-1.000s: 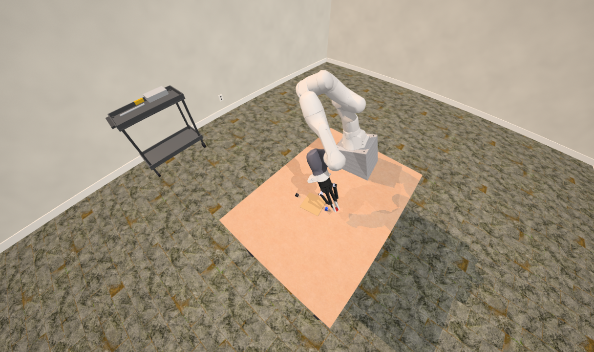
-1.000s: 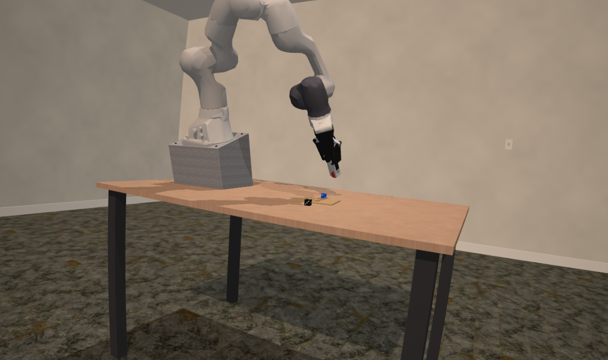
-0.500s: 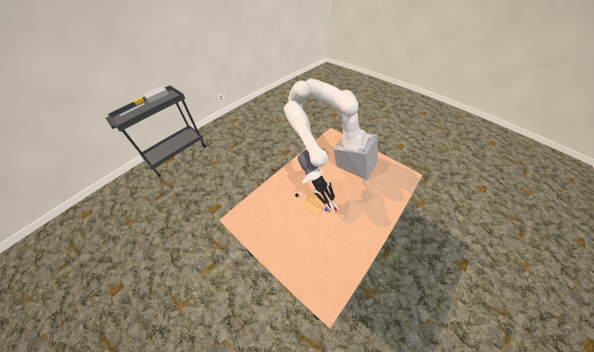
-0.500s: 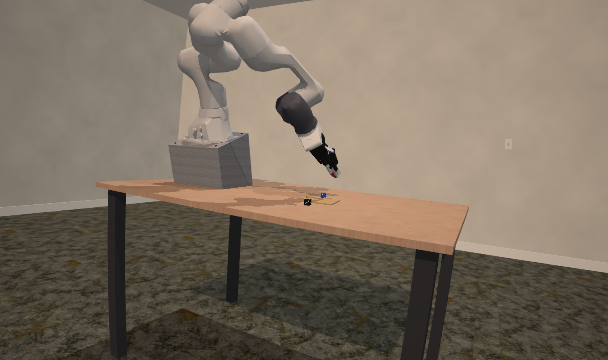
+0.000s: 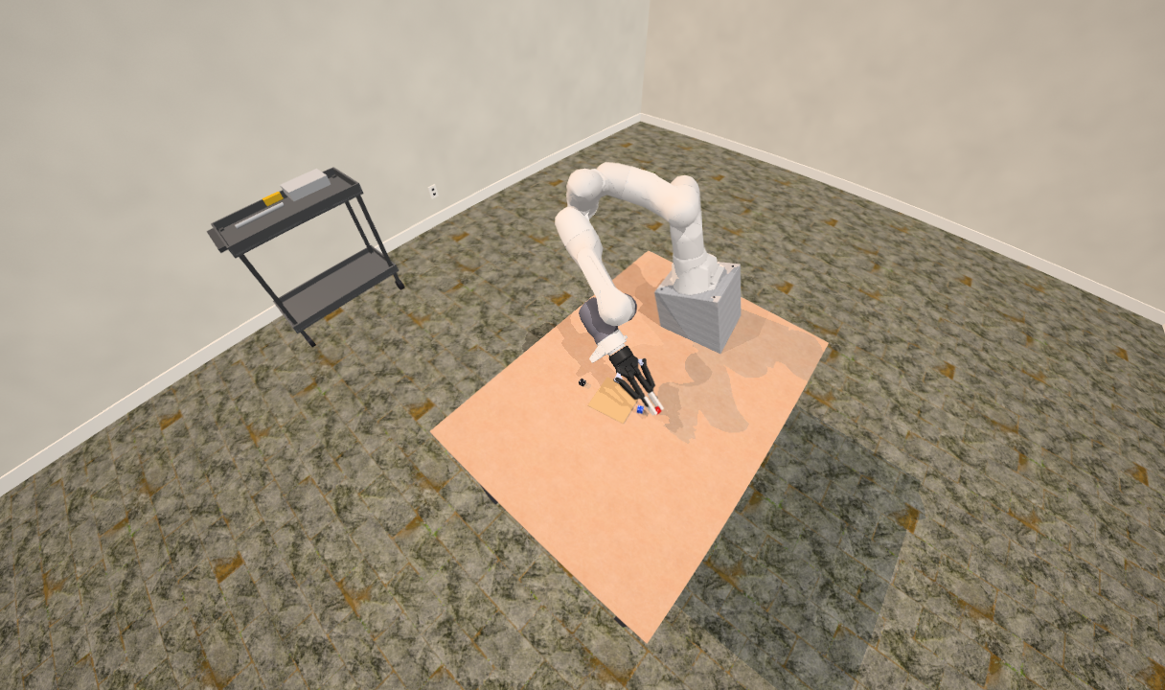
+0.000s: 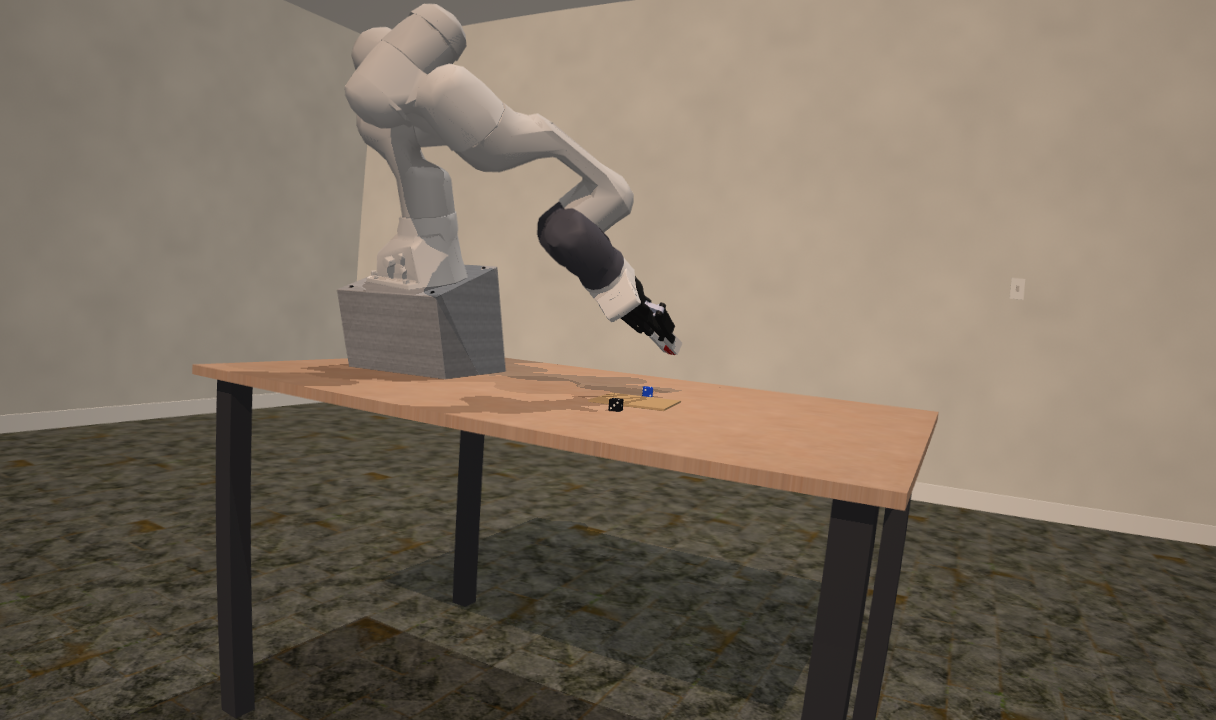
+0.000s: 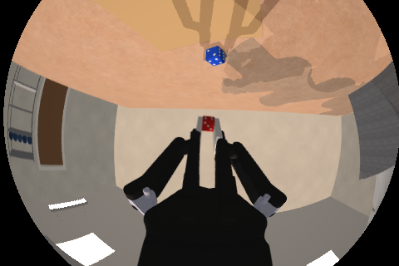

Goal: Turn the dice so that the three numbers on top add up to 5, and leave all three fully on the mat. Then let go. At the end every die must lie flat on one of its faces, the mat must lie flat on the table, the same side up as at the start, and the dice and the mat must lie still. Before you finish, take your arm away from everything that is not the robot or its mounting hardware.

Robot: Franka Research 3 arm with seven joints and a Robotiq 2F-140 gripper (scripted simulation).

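Right now my hand is 10 cm above the blue die, 4 cm to the left of it and 1 cm past it. From my hand the other things lie so: black die 27 cm to the right, 10 cm below, 2 cm ahead; tan mat 14 cm to the right, 11 cm below; red die 2 cm to the left, 2 cm below.
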